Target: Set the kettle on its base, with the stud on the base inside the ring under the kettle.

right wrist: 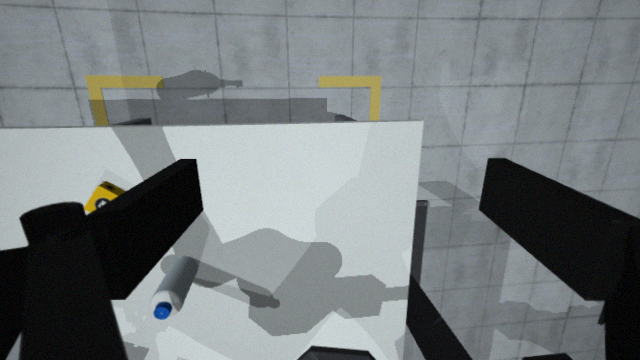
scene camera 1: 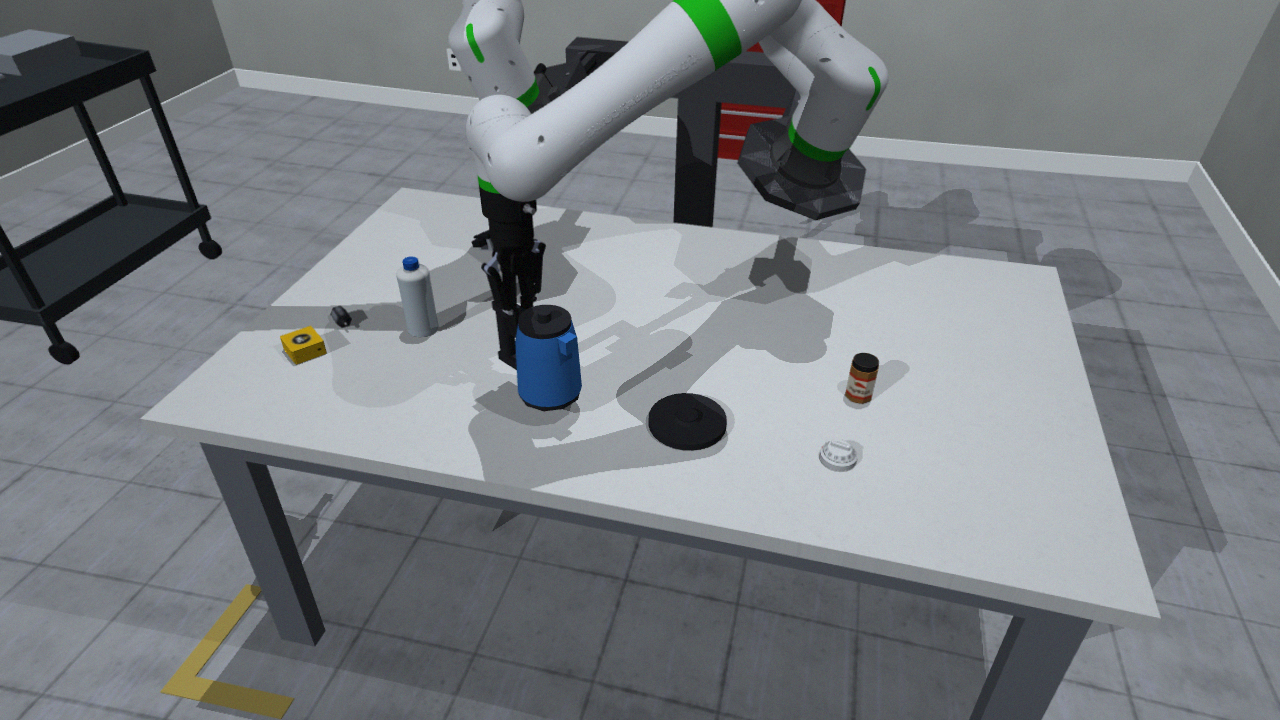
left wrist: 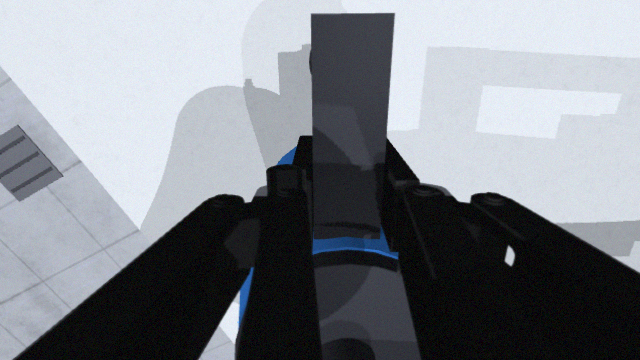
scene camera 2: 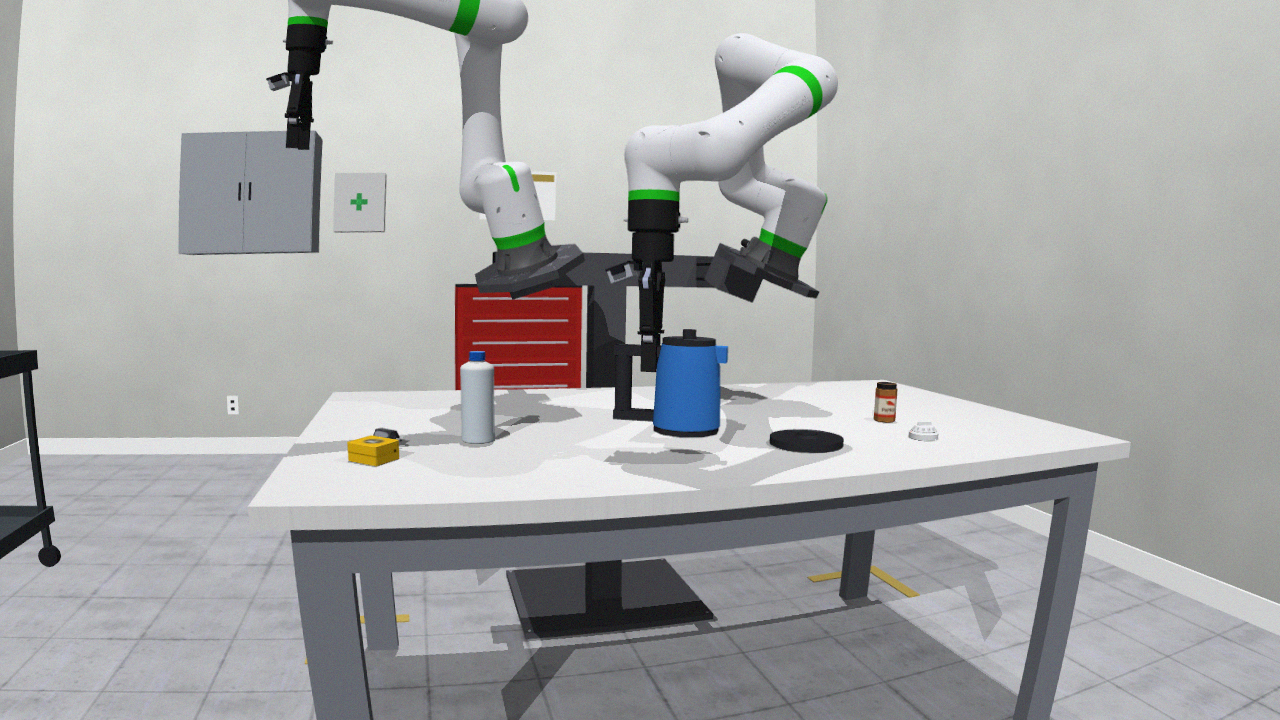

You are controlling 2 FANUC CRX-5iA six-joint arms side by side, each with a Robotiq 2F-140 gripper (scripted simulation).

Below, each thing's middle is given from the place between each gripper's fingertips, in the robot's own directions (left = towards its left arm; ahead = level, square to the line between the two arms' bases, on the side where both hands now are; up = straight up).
My left gripper is now 20 mm short of the blue kettle (scene camera 2: 687, 393), 30 mm to the right of it and 50 mm above it. Also, from my left hand: round black base (scene camera 1: 685, 421) 10 mm behind, 330 mm to the left, 170 mm below.
Now: the blue kettle 770 mm to the left of my right hand (scene camera 2: 297, 148), 490 mm below it and 410 mm ahead of it. From my right hand the other things lie so: round black base: 1070 mm to the left, 610 mm below, 380 mm ahead.
